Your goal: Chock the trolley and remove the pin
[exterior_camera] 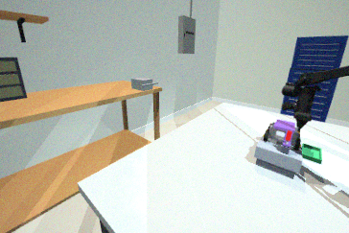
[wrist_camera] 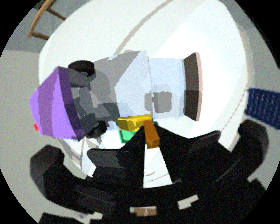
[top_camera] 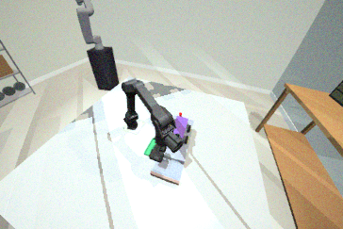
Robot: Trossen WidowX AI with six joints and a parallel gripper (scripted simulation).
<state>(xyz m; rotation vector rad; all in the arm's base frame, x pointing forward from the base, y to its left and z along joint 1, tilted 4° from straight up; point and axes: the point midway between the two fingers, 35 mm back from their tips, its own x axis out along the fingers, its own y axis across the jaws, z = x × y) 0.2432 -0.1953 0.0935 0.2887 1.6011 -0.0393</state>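
Now: gripper tip 80 mm short of the red-headed stop pin, 220 mm to the right of it and 40 mm below it. The rest, counted from my gripper tip: chock: 20 mm to the left, 10 mm below; grey ramp: 80 mm ahead, 120 mm to the left, 40 mm below; purple-topped trolley: 80 mm ahead, 130 mm to the left, 20 mm above.
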